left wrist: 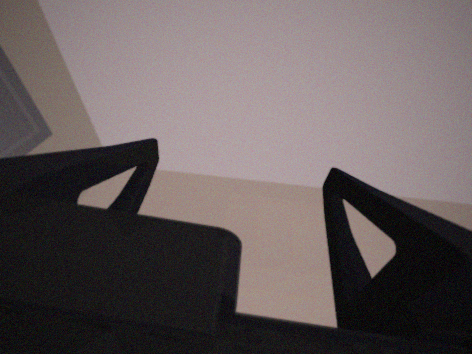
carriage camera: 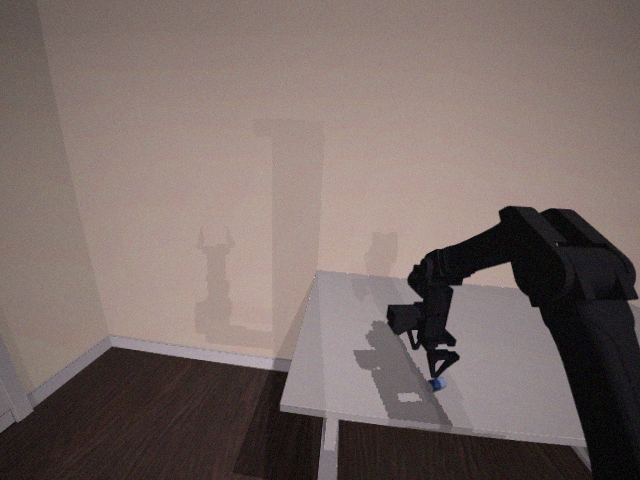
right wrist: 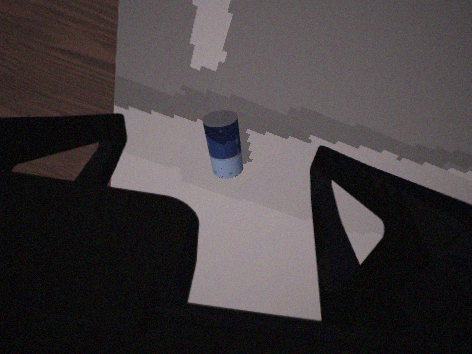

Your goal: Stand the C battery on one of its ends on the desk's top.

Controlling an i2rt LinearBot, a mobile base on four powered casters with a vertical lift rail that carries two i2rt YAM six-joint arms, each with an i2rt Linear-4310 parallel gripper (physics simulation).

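Places are measured from the left arm's base along level axes (x ahead, y left, z up), in centimetres.
Pixels of known places: left gripper, fingertip midpoint: (left wrist: 242,163); right gripper, fingertip midpoint: (carriage camera: 423,362) (right wrist: 220,142).
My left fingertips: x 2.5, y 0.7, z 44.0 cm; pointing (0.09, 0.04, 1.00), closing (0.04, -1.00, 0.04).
Observation:
Behind a point stands the place of what it marks.
The C battery (carriage camera: 438,383) @(x 40.3, y -64.1, z -8.8 cm) (right wrist: 225,147) @(x 41.2, y -63.3, z -8.6 cm), dark blue with a light blue band and a grey end, lies on its side on the white desk (carriage camera: 506,377) @(x 45.8, y -86.2, z -11.2 cm) (right wrist: 260,260) @(x 49.5, y -79.4, z -11.2 cm). My right gripper (carriage camera: 424,362) @(x 40.8, y -59.4, z -2.9 cm) (right wrist: 220,142) @(x 40.8, y -59.4, z -2.9 cm) is open and points down above the desk. In the right wrist view the battery appears between the two fingertips, with no finger touching it; in the carriage view a fingertip shows right beside it. The exact height of the fingertips above the desk is hard to tell. My left gripper (left wrist: 242,163) @(x 2.4, y 0.7, z 44.0 cm) is open and empty, facing a wall, away from the desk.
The desk's front edge runs below the battery in the carriage view, with dark wood floor (carriage camera: 180,408) @(x 82.2, y 36.6, z -83.2 cm) (right wrist: 55,60) @(x -27.9, y -96.0, z -83.2 cm) beyond the edge. A beige wall (carriage camera: 170,155) @(x 117.0, y 46.9, z 42.6 cm) stands behind the desk. The right arm's shadow falls across the desk top beside the battery.

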